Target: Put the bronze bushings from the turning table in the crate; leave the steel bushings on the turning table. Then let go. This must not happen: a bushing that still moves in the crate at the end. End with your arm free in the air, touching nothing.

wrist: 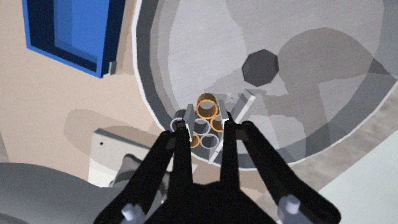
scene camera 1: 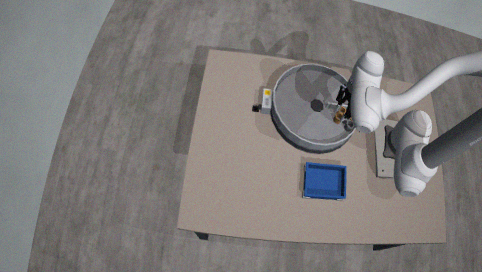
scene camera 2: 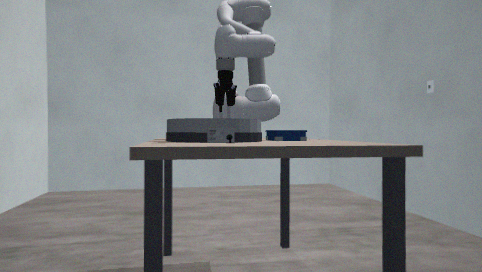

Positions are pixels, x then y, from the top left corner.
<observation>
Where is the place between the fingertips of my gripper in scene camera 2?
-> At 225, 119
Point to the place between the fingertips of my gripper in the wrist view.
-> At 206, 109
</observation>
